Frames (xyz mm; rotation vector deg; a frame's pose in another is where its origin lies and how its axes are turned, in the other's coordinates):
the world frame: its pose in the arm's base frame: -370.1 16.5 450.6 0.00 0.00 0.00
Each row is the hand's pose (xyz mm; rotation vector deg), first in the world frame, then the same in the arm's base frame.
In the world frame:
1: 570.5 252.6 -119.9 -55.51 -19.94 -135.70
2: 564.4 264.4 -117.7 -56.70 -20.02 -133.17
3: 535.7 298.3 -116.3 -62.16 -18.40 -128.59
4: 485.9 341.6 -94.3 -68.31 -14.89 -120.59
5: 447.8 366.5 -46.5 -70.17 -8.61 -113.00
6: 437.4 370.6 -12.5 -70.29 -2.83 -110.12
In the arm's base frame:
1: 200.4 269.1 330.7 -55.51 -19.94 -135.70
2: 194.3 280.9 332.9 -56.70 -20.02 -133.17
3: 165.6 314.8 334.3 -62.16 -18.40 -128.59
4: 115.8 358.1 356.3 -68.31 -14.89 -120.59
5: 77.7 383.0 404.1 -70.17 -8.61 -113.00
6: 67.3 387.1 438.1 -70.29 -2.83 -110.12

